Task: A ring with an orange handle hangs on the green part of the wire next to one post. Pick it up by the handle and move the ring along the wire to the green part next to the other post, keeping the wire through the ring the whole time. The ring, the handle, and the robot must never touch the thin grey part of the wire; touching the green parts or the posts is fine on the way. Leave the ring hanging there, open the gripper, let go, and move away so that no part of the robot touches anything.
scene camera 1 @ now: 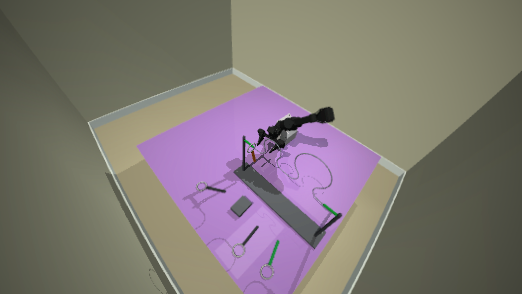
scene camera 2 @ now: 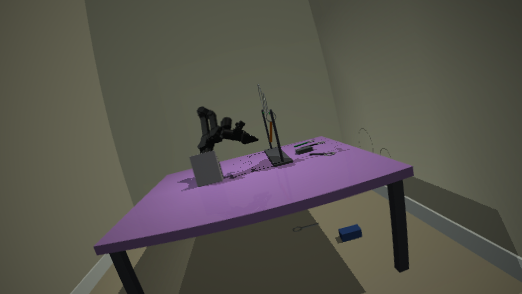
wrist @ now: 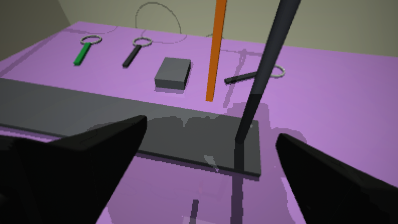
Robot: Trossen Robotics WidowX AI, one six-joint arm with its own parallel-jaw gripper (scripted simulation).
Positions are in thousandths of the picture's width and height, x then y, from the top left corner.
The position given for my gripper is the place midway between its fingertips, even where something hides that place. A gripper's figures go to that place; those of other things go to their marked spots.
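Labels:
There is a grey block (wrist: 436,328) at 0.43 m from the lens. My own gripper (wrist: 534,583) is 0.12 m from the lens.

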